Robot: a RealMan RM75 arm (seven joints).
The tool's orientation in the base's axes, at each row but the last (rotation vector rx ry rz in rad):
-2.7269, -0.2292, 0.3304
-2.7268, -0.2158, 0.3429
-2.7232, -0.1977, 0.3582
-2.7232, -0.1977, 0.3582
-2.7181, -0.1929, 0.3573
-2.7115, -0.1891, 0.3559
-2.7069, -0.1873, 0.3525
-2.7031, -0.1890, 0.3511
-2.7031, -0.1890, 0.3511
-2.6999, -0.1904, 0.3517
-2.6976, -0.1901, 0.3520
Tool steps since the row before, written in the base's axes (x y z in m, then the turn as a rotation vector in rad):
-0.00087, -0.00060, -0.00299, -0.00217, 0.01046, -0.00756
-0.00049, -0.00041, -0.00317, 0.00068, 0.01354, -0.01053
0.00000, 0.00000, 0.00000, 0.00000, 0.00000, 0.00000
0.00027, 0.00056, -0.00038, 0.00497, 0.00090, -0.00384
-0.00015, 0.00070, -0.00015, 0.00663, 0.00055, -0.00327
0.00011, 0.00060, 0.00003, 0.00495, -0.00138, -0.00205
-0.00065, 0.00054, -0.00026, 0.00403, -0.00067, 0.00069
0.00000, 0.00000, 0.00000, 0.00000, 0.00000, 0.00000
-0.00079, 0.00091, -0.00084, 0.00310, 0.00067, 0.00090
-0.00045, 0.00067, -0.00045, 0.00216, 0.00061, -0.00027
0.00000, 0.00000, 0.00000, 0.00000, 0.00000, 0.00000
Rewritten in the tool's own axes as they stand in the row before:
-0.00037, 0.00162, 0.00270, 0.00154, -0.00684, 0.01105
0.00011, 0.00156, 0.00283, 0.00549, -0.00821, 0.01404
0.00000, 0.00000, 0.00000, 0.00000, 0.00000, 0.00000
0.00045, -0.00034, 0.00046, 0.00577, 0.00112, 0.00238
0.00002, -0.00059, 0.00043, 0.00717, 0.00135, 0.00129
0.00021, -0.00055, 0.00016, 0.00494, 0.00248, -0.00004
-0.00047, -0.00044, 0.00061, 0.00359, 0.00065, -0.00196
0.00000, 0.00000, 0.00000, 0.00000, 0.00000, 0.00000
-0.00041, -0.00054, 0.00130, 0.00290, -0.00073, -0.00139
-0.00021, -0.00046, 0.00077, 0.00224, -0.00027, -0.00012
0.00000, 0.00000, 0.00000, 0.00000, 0.00000, 0.00000

